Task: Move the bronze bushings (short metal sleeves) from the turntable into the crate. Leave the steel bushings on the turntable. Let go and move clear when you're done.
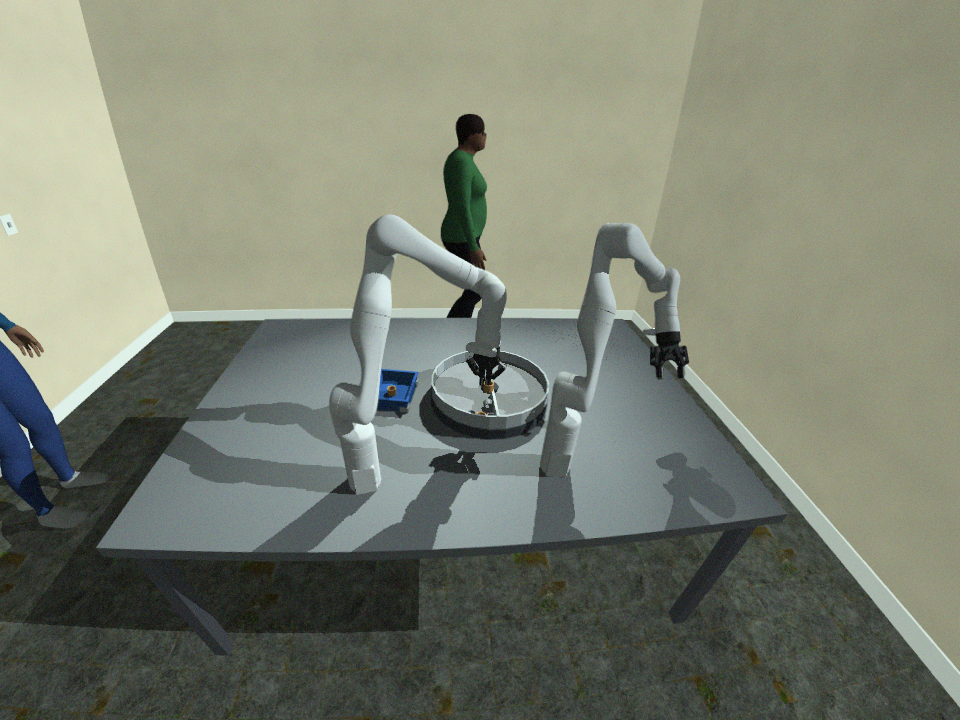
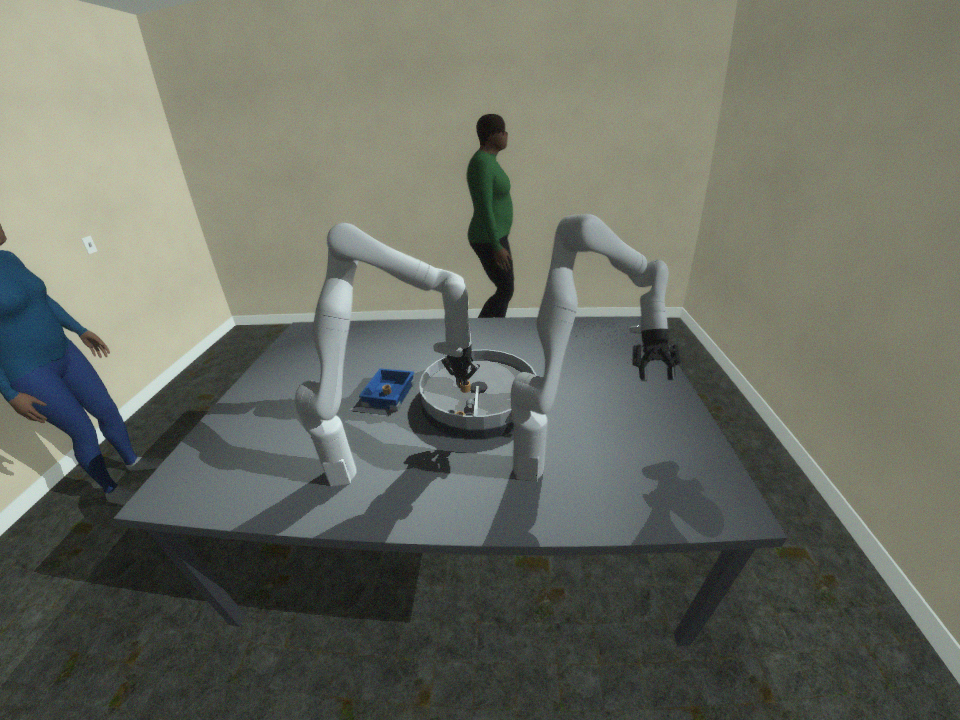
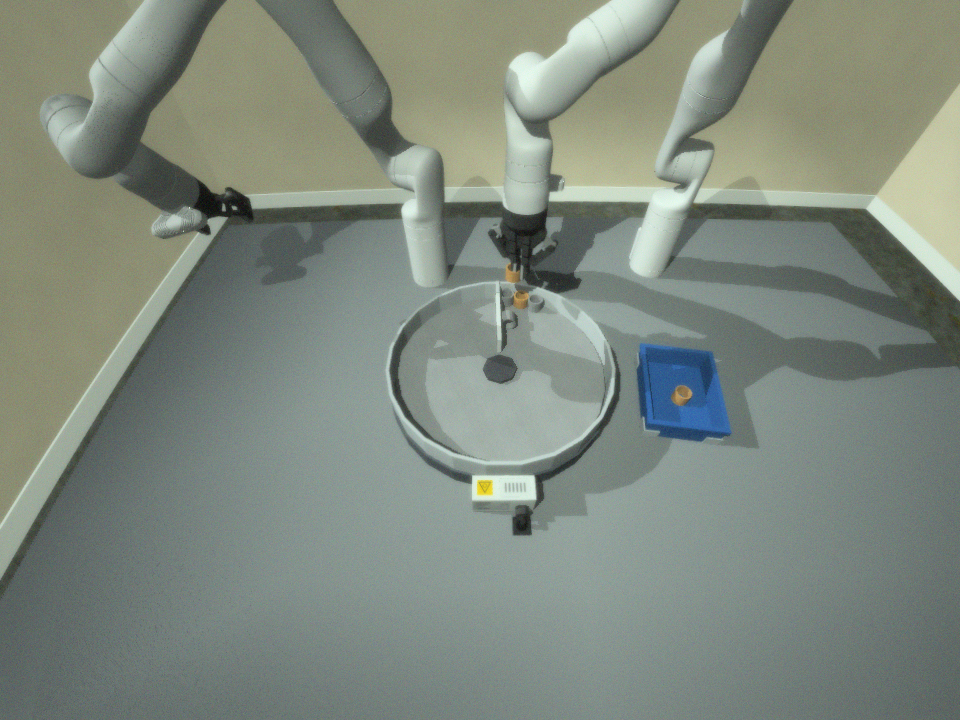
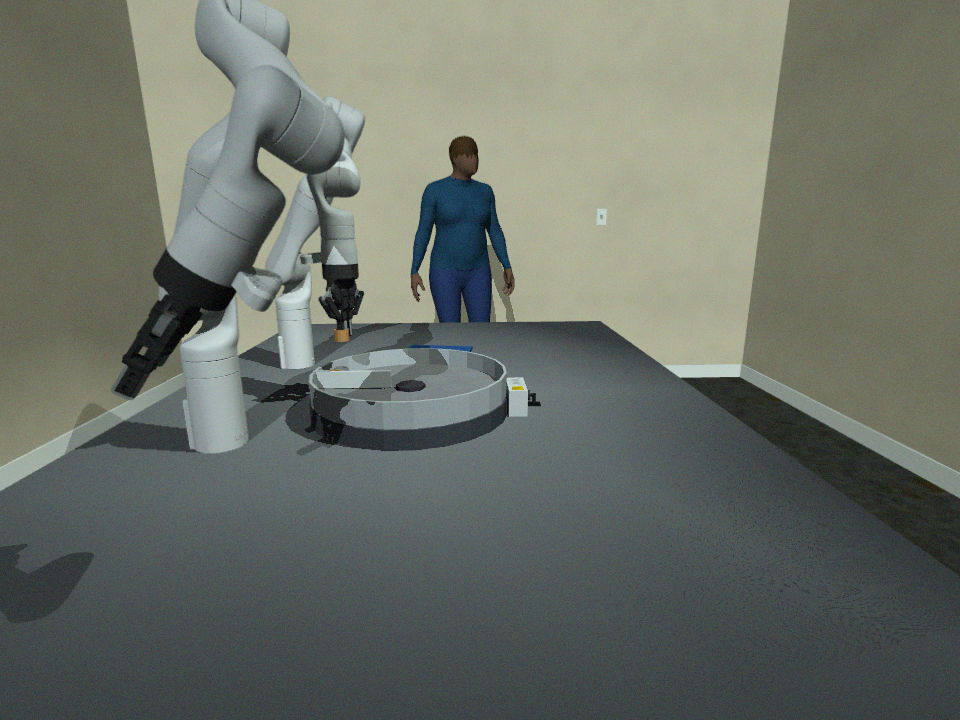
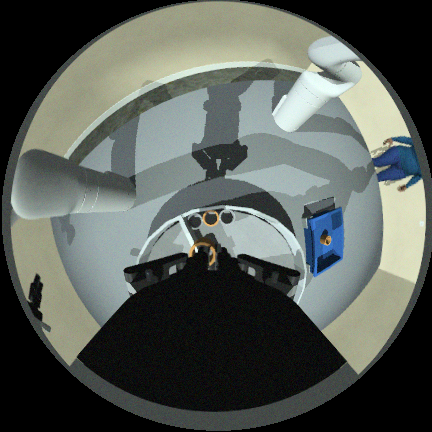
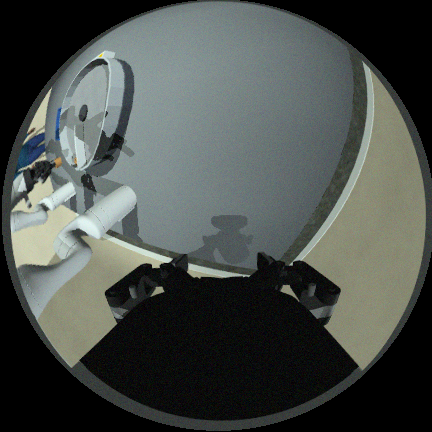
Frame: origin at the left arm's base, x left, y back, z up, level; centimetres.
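Seen in the pictures: left gripper, fingertip midpoint: (image 1: 484, 387) (image 2: 462, 387) (image 3: 519, 276) (image 4: 345, 336) (image 5: 212, 250) (image 6: 57, 160); right gripper, fingertip midpoint: (image 1: 671, 378) (image 2: 657, 380) (image 3: 229, 224) (image 4: 138, 377) (image 6: 221, 261); left arm's base at its link origin: (image 1: 365, 480) (image 2: 341, 473) (image 3: 646, 266) (image 4: 298, 365) (image 5: 285, 120) (image 6: 71, 187); right arm's base at its link origin: (image 1: 554, 465) (image 2: 528, 468) (image 3: 431, 275) (image 4: 222, 443) (image 5: 123, 195) (image 6: 127, 195).
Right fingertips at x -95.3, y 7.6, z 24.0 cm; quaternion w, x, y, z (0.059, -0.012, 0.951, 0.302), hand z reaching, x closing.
Offsets run from my right fingertips to a thing's top centre. "spot": to the spot under its first point.
My left gripper (image 3: 521, 268) (image 4: 343, 328) is shut on a bronze bushing @[dx +53.7, dy -21.0, dz -6.0 cm] (image 1: 488, 386) (image 2: 465, 386) (image 3: 512, 273) (image 4: 341, 335), held above the turntable (image 1: 496, 423) (image 3: 507, 468) (image 4: 410, 414). Another bronze bushing @[dx +56.5, dy -18.5, dz -16.2 cm] (image 3: 521, 301) stands on the turntable between two steel bushings @[dx +59.2, dy -20.3, dz -16.2 cm] (image 3: 535, 304) @[dx +53.7, dy -17.1, dz -16.2 cm] (image 3: 507, 296), near the divider. Another small grey piece @[dx +52.0, dy -23.9, dz -15.5 cm] (image 3: 509, 318) lies beside the divider, possibly a steel bushing. One bronze bushing @[dx +81.4, dy -47.1, dz -21.0 cm] (image 1: 391, 390) (image 2: 386, 389) (image 3: 682, 396) (image 5: 326, 240) is inside the blue crate @[dx +80.7, dy -46.6, dz -19.0 cm] (image 2: 399, 372) (image 3: 676, 348). My right gripper (image 1: 669, 373) (image 2: 657, 375) (image 6: 221, 261) is open and empty, far from the turntable.
The thin divider @[spot: dx +49.7, dy -25.0, dz -14.8 cm] (image 3: 498, 317) runs inward from the turntable's rim. A white box with a yellow label @[spot: dx +42.1, dy -58.0, dz -18.2 cm] (image 3: 504, 489) sits against the turntable's outside. One person in green (image 1: 465, 193) stands behind the table; another in blue (image 2: 31, 310) (image 4: 461, 224) stands at its side.
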